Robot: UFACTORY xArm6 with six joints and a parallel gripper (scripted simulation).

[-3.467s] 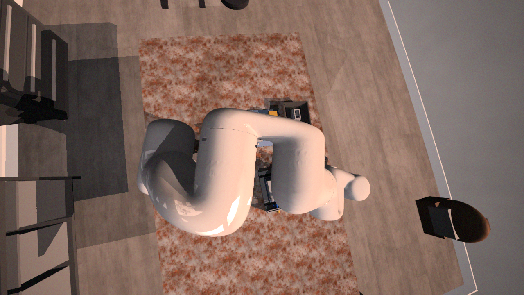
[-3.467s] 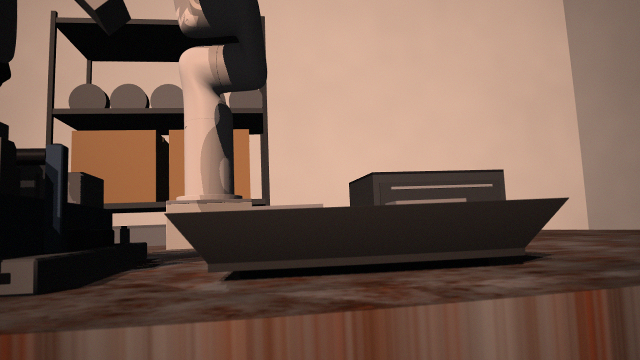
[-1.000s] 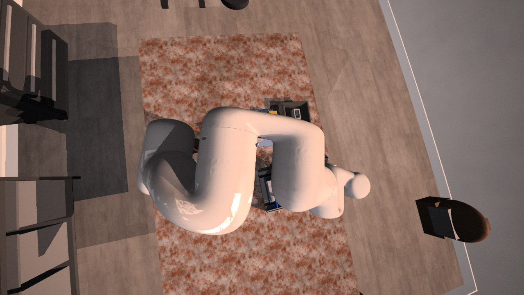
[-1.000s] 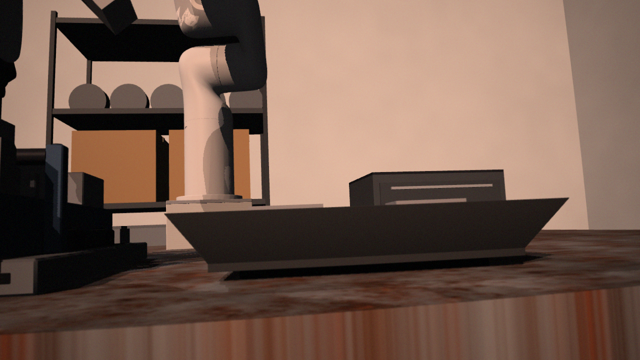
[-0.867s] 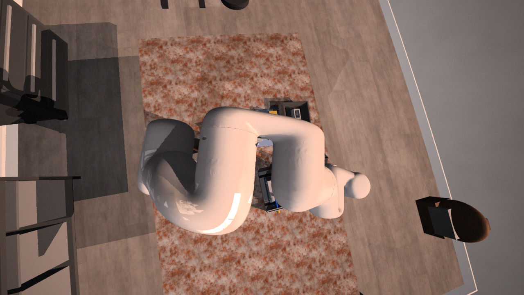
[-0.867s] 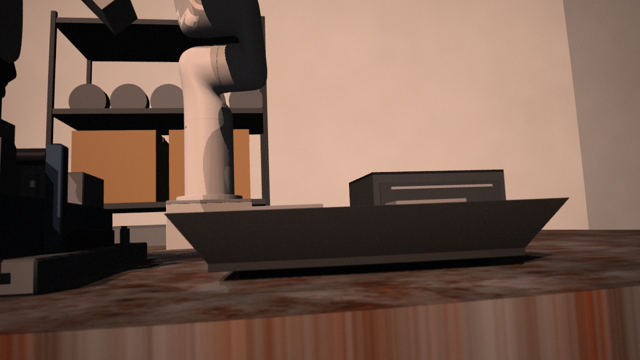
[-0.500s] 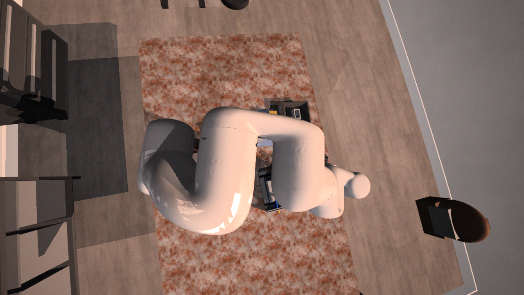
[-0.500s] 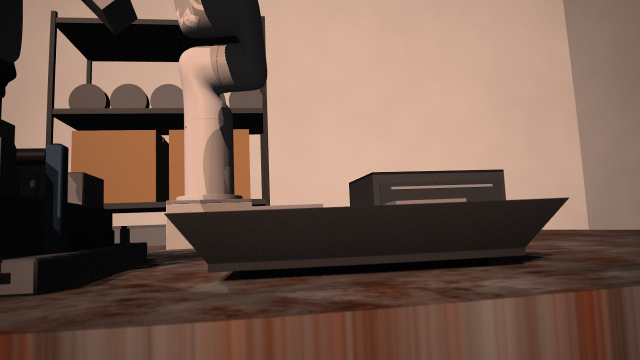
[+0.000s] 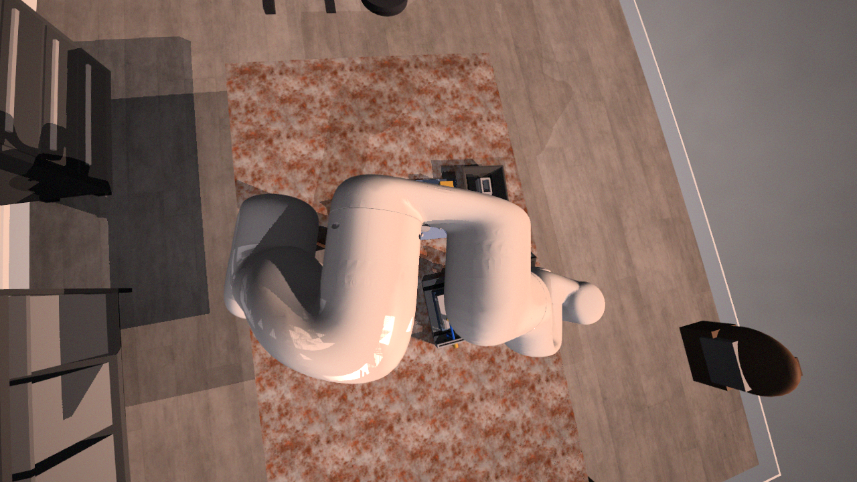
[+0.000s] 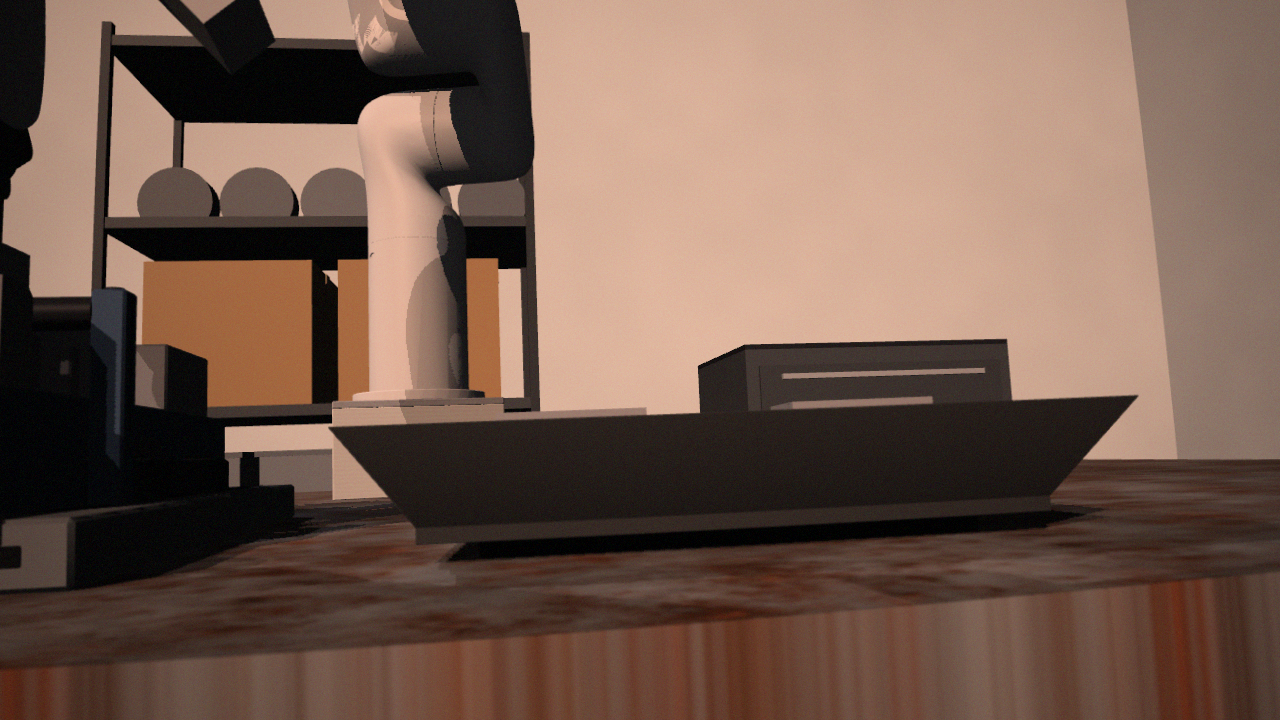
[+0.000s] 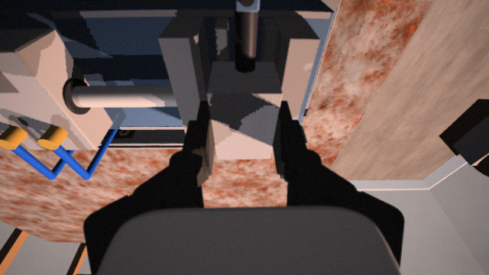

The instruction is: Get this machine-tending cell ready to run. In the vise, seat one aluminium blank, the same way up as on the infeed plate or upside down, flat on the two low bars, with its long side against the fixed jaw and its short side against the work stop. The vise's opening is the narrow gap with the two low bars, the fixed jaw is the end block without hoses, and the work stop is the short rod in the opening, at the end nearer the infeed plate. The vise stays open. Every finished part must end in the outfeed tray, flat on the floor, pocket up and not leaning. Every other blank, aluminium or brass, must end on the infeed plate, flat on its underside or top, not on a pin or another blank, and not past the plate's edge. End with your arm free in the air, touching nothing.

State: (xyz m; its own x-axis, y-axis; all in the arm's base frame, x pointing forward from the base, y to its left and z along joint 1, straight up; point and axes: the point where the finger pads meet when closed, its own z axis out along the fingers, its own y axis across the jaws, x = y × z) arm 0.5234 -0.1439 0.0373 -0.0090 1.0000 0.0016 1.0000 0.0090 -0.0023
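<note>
My hand is 90 mm past the vise piston rod and 40 mm above it. Also, from my hand: vise body 70 mm behind, 80 mm below; then brass blank 90 mm behind, 340 mm to the left, 100 mm below.
</note>
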